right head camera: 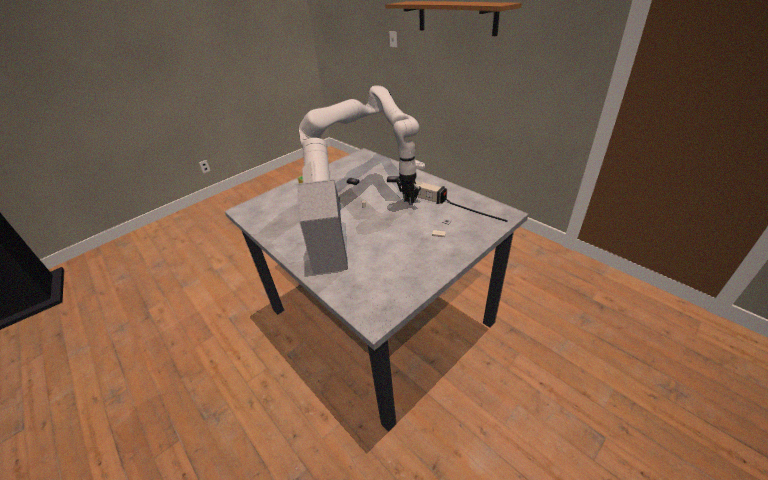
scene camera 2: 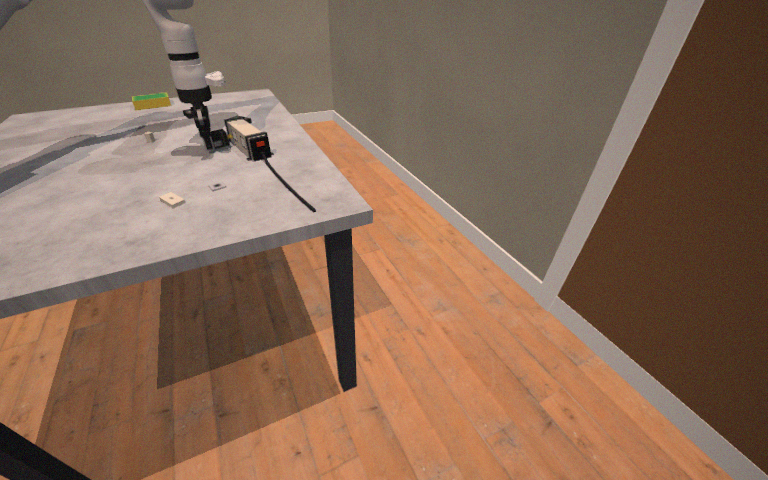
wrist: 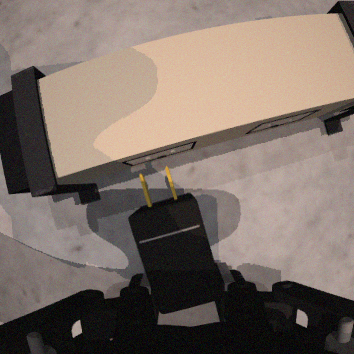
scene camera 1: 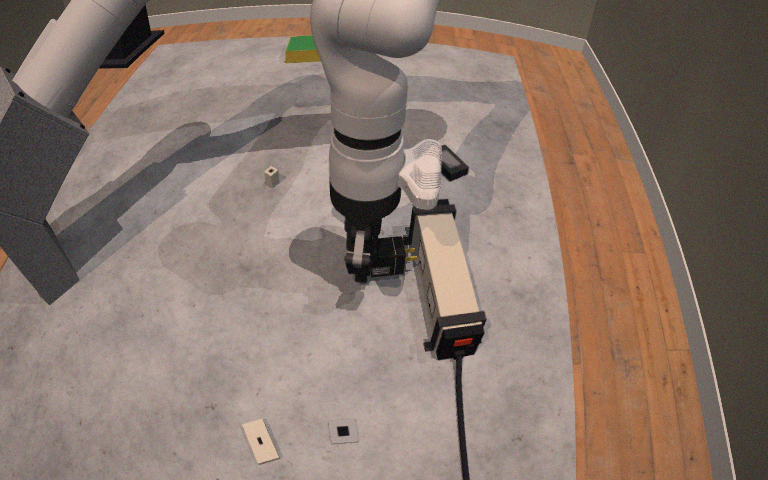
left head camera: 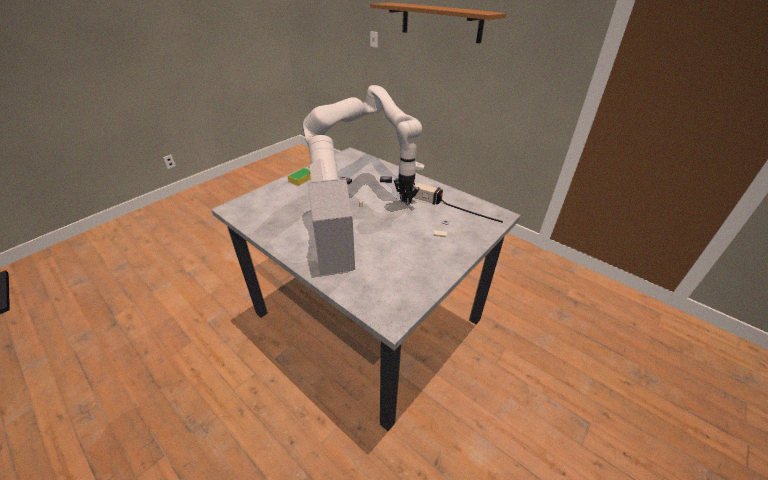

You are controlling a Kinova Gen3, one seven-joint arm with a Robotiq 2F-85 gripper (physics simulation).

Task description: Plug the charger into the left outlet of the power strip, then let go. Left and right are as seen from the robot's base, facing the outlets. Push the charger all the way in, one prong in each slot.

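Seen in the pictures: gripper, fingertip midpoint: (right head camera: 408, 202) (scene camera 2: 210, 148) (wrist: 185, 279) (scene camera 1: 363, 267) (left head camera: 405, 202); arm's base, link origin: (right head camera: 318, 189) (scene camera 1: 44, 99) (left head camera: 327, 188).
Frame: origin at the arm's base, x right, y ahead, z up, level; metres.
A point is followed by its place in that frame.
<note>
The black charger (scene camera 1: 387, 258) @[x -0.021, y 0.471, z -0.219 m] (scene camera 2: 218, 139) @[x -0.020, y 0.468, z -0.232 m] (wrist: 175, 250) @[x -0.035, y 0.468, z -0.216 m] has two gold prongs that point at the outlet face of the cream power strip (left head camera: 425, 193) (right head camera: 429, 193) (scene camera 1: 450, 263) @[x -0.022, y 0.545, z -0.208 m] (scene camera 2: 246, 131) @[x 0.010, y 0.545, z -0.208 m] (wrist: 210, 85) @[x -0.025, y 0.536, z -0.208 m]. In the wrist view the prong tips stand a small gap short of the left outlet (wrist: 160, 154) @[x -0.045, y 0.509, z -0.236 m], roughly in front of it and slightly to its left. The right outlet (wrist: 283, 121) @[x 0.019, y 0.533, z -0.244 m] is farther along the same face. My gripper (scene camera 1: 362, 268) @[x -0.027, y 0.441, z -0.256 m] (scene camera 2: 210, 141) @[x -0.027, y 0.441, z -0.256 m] (wrist: 185, 279) @[x -0.027, y 0.441, z -0.256 m] is shut on the charger's rear, low over the table. The slots are hard to make out at this angle.
The strip's black cord (scene camera 1: 461, 418) @[x 0.155, y 0.594, z -0.257 m] (scene camera 2: 288, 183) @[x 0.245, y 0.619, z -0.257 m] runs off its switch end. A dark box (scene camera 1: 453, 163) @[x -0.243, y 0.531, z -0.249 m] lies beyond the strip's far end. A small beige block (scene camera 1: 271, 176) @[x -0.142, y 0.274, z -0.240 m], a cream plate (scene camera 1: 261, 440) @[x 0.237, y 0.382, z -0.255 m], a grey square plate (scene camera 1: 343, 431) @[x 0.196, y 0.468, z -0.261 m] and a green-and-yellow block (scene camera 2: 151, 101) @[x -0.521, y 0.211, z -0.240 m] are on the table.
</note>
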